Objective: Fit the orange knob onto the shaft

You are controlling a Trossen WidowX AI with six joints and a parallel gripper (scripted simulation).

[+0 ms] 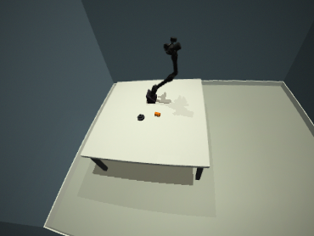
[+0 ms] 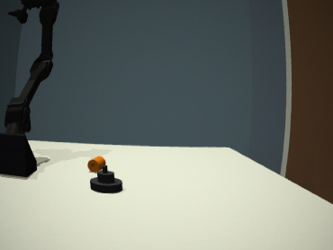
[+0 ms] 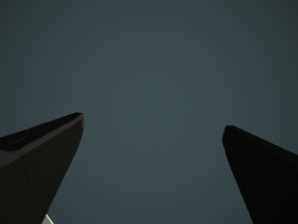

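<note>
Now: the orange knob 44 cm ahead of my gripper tip, 25 cm to the right of it and 61 cm below it. From my gripper tip the other things lie so: dark round pedestal (46 cm ahead, 44 cm to the right, 60 cm below).
</note>
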